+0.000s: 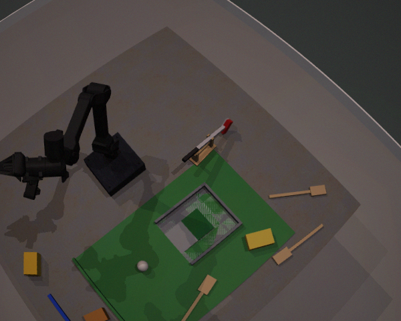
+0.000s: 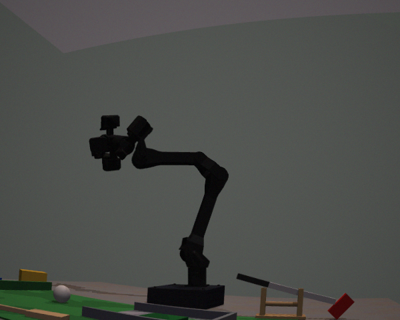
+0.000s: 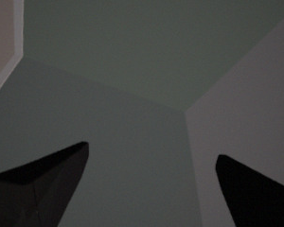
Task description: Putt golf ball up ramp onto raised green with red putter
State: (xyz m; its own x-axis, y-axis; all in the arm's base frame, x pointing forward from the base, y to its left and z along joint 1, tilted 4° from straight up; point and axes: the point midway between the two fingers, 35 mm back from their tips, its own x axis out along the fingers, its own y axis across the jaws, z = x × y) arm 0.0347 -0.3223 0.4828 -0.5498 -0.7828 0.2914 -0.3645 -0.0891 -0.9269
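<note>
Now: gripper tip 210 mm short of the wooden stand, 650 mm to the right of it and 490 mm above it. From my gripper tip the other things lie so: white golf ball: 390 mm ahead, 160 mm to the left, 510 mm below; blue stick: 370 mm ahead, 210 mm to the right, 520 mm below; red putter: 210 mm ahead, 690 mm to the left, 470 mm below.
</note>
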